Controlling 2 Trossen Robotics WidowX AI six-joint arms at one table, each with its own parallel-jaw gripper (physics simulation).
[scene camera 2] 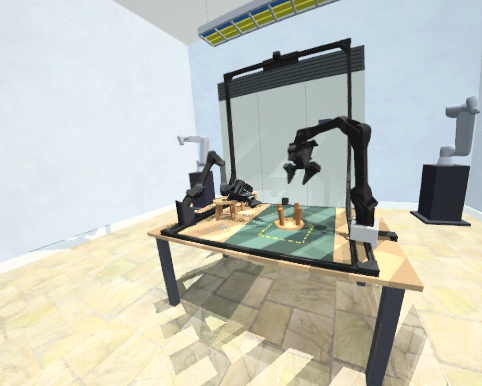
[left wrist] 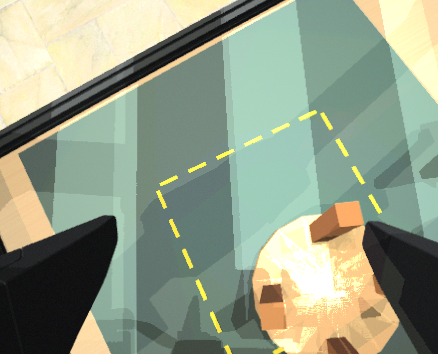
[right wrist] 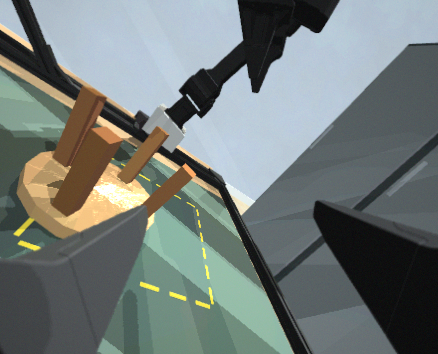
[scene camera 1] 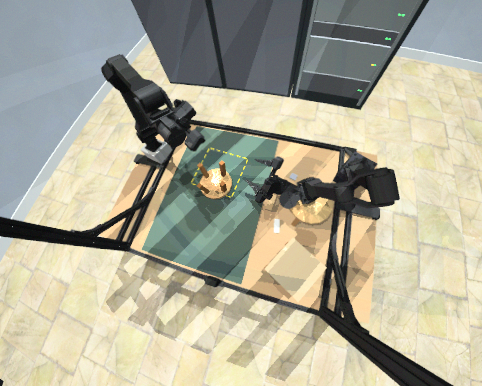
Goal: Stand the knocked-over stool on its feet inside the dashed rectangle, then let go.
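Seen in the pictures: left gripper, fingertip midpoint: [scene camera 2: 295, 184] [left wrist: 241, 230] [right wrist: 254, 86]; right gripper, fingertip midpoint: [scene camera 2: 257, 198] [right wrist: 231, 210] [scene camera 1: 250, 169]; left arm's base, link origin: [scene camera 2: 365, 221] [right wrist: 173, 118] [scene camera 1: 153, 146]; right arm's base, link origin: [scene camera 2: 185, 205] [scene camera 1: 358, 168].
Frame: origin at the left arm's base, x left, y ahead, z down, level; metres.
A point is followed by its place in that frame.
Note:
The round wooden stool [scene camera 1: 216, 181] @(x -0.012, y 0.361, z 0.070 m) [scene camera 2: 289, 226] @(x 0.030, y 0.335, z 0.071 m) [left wrist: 310, 270] @(x 0.002, y 0.351, z 0.071 m) [right wrist: 100, 200] @(x -0.014, y 0.380, z 0.071 m) is upside down, its seat flat on the mat and its legs up. It overlaps the near edge of the dashed rectangle [scene camera 1: 247, 160] [scene camera 2: 301, 242] [left wrist: 253, 141] [right wrist: 177, 296] in scene camera 1, partly inside. My left gripper [scene camera 1: 198, 126] @(x 0.060, y 0.289, z -0.157 m) [scene camera 2: 297, 181] @(x 0.060, y 0.289, z -0.157 m) [left wrist: 241, 230] @(x 0.060, y 0.289, z -0.157 m) is open and empty, high above the mat; its right-hand finger hides part of the seat in the left wrist view. My right gripper [scene camera 1: 253, 171] @(x 0.047, y 0.516, z -0.064 m) [scene camera 2: 255, 203] @(x 0.047, y 0.516, z -0.064 m) [right wrist: 231, 210] @(x 0.047, y 0.516, z -0.064 m) is open and empty, low beside the stool, apart from it.
A second wooden stool [scene camera 1: 311, 214] @(x -0.010, y 0.794, z -0.035 m) [scene camera 2: 225, 201] @(x 0.080, y 0.731, z -0.035 m) stands upright near the right arm's base. A pale square-topped object [scene camera 1: 295, 265] @(x -0.201, y 0.807, z -0.033 m) and a small white block [scene camera 1: 277, 226] @(x -0.081, y 0.701, z 0.078 m) are on the table's right part in scene camera 1. Black frame rails [scene camera 1: 270, 132] @(x 0.351, y 0.479, z 0.067 m) edge the table.

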